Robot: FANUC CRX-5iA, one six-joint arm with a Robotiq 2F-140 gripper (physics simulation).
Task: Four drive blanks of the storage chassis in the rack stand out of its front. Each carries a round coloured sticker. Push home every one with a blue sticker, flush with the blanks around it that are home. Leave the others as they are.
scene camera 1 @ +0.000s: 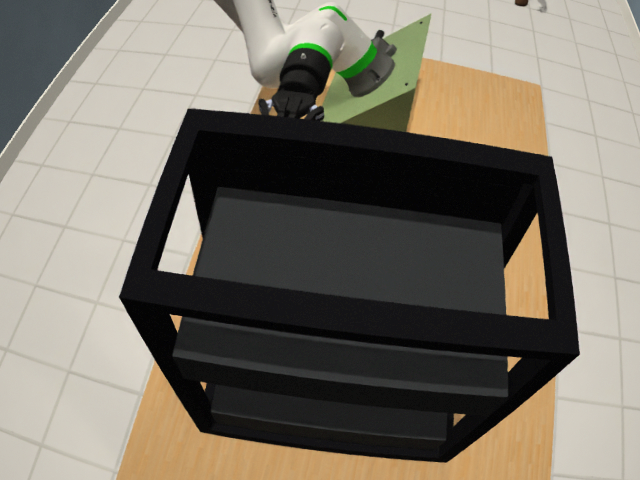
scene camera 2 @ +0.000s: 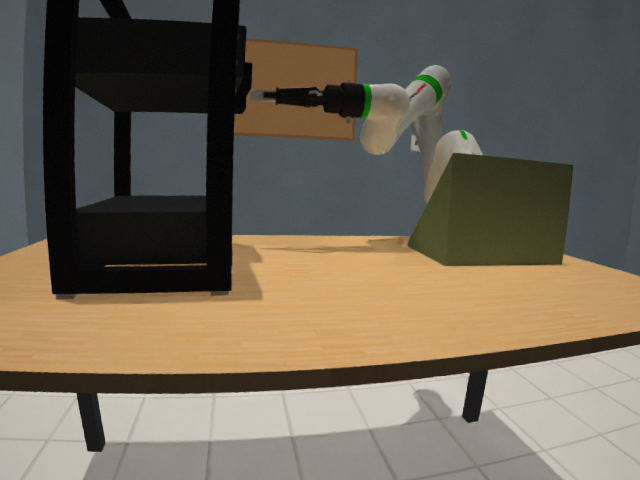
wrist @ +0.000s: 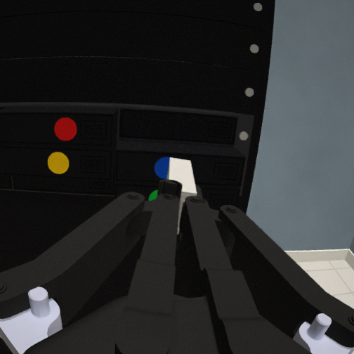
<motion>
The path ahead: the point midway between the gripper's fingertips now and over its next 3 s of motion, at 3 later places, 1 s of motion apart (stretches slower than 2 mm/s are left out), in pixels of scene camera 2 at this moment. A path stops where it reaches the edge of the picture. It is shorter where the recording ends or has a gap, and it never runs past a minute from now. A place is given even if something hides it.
My gripper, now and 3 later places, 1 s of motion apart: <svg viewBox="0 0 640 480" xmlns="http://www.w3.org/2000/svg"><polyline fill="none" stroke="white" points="250,95 236,94 226,90 247,74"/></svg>
</motion>
